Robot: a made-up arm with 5 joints. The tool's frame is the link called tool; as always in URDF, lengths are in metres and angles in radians. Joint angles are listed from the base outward. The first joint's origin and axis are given. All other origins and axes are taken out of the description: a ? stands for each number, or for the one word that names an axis. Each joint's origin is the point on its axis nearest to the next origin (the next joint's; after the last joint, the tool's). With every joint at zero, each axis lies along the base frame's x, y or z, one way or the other. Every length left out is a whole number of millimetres.
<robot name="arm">
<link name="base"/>
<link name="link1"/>
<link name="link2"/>
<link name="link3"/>
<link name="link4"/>
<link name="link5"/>
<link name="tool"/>
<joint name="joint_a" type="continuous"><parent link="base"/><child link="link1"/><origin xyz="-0.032 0 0.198" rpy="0 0 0"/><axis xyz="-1 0 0"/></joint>
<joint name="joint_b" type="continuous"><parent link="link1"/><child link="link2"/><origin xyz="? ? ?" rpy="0 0 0"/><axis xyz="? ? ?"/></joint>
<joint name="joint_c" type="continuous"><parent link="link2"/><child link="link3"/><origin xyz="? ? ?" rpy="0 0 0"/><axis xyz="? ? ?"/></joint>
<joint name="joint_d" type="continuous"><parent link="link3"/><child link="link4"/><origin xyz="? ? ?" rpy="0 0 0"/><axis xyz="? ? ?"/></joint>
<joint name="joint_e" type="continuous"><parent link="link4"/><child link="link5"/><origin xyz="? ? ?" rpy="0 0 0"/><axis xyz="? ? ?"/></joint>
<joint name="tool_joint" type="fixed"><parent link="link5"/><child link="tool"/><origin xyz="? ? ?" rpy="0 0 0"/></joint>
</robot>
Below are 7 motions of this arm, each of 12 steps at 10 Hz.
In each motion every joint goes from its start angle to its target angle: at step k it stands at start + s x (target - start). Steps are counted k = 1, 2, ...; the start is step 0. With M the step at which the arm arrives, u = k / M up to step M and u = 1 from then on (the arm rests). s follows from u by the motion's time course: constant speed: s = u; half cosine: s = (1 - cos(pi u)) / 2; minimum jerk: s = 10 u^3 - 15 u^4 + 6 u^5.
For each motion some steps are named. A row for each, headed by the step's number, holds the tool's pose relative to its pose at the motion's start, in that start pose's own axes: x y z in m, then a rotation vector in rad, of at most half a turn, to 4 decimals.
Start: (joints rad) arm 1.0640 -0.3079 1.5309 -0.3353 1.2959
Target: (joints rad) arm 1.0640 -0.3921 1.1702 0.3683 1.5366
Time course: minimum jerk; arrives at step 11
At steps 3, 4, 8, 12:
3: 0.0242 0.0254 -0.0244 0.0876 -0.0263 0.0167
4: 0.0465 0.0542 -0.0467 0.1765 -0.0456 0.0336
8: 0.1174 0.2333 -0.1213 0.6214 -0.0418 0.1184
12: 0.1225 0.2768 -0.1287 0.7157 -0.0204 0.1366

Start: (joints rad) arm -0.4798 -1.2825 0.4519 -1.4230 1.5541
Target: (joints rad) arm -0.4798 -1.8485 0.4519 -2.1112 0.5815
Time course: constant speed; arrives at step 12
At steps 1, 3, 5, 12:
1: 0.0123 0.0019 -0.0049 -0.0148 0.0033 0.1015
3: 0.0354 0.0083 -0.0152 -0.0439 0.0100 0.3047
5: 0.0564 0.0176 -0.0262 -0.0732 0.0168 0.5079
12: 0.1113 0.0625 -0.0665 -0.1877 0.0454 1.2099

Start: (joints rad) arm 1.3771 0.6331 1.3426 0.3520 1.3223
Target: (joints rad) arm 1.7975 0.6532 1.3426 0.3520 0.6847
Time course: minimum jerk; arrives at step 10
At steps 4, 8, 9, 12:
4: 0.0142 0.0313 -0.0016 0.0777 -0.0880 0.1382
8: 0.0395 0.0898 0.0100 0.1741 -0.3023 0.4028
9: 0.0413 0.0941 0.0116 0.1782 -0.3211 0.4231
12: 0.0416 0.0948 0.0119 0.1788 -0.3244 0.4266

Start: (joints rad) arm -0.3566 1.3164 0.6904 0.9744 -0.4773
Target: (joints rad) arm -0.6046 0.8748 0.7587 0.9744 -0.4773
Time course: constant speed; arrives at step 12
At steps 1, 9, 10, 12:
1: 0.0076 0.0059 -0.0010 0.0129 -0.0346 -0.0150
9: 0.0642 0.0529 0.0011 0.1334 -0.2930 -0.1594
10: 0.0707 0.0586 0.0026 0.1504 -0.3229 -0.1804
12: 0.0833 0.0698 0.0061 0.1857 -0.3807 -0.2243

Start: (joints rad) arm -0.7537 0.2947 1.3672 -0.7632 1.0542
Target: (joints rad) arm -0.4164 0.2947 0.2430 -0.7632 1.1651
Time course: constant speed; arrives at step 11
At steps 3, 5, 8, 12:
3: 0.1100 -0.0131 0.0295 -0.0311 -0.2288 0.1507
5: 0.1756 -0.0134 0.0659 -0.0571 -0.3877 0.2413
8: 0.2545 -0.0043 0.1431 -0.1061 -0.6332 0.3633
12: 0.3019 0.0126 0.2412 -0.1692 -0.8840 0.4696

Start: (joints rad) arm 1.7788 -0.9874 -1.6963 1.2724 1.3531
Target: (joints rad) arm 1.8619 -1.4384 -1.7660 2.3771 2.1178
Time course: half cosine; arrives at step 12
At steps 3, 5, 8, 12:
3: 0.0132 0.0485 -0.0434 0.1459 -0.0176 -0.0442
5: 0.0200 0.1366 -0.1026 0.3722 0.0093 -0.1114
8: -0.0168 0.3116 -0.1721 0.7301 0.2005 -0.2227
12: -0.0787 0.4308 -0.1888 0.9232 0.4196 -0.2924

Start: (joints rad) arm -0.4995 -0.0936 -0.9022 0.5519 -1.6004
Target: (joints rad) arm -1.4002 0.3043 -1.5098 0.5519 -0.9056
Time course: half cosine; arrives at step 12
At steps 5, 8, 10, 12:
5: 0.0503 -0.0407 -0.0802 -0.1698 -0.3891 -0.2275
8: 0.1088 -0.1136 -0.1459 -0.3187 -0.8181 -0.3755
10: 0.1387 -0.1595 -0.1672 -0.3808 -1.0310 -0.4088
12: 0.1497 -0.1778 -0.1727 -0.4019 -1.1091 -0.4140

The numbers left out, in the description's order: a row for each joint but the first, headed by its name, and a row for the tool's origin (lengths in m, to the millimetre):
joint_b: xyz 0 -0.145 -0.106, axis 0 1 0
joint_c: xyz 0.068 0 0.225, axis 0 0 -1
joint_d: xyz 0.001 -0.08 0, axis 0 -1 0
joint_e: xyz -0.29 0 -0.269, axis 0 0 -1
tool: xyz 0.085 -0.028 0

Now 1 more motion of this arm.
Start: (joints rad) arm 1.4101 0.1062 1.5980 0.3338 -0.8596
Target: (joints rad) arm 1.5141 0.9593 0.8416 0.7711 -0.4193
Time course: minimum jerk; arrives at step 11
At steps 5, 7, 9, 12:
5: 0.0075 -0.1094 -0.0332 -0.2657 0.0163 0.2383
7: 0.0405 -0.1782 -0.0426 -0.3770 0.0382 0.4311
9: 0.0667 -0.2099 -0.0507 -0.4013 0.0674 0.5455
12: 0.0722 -0.2154 -0.0531 -0.4019 0.0756 0.5678

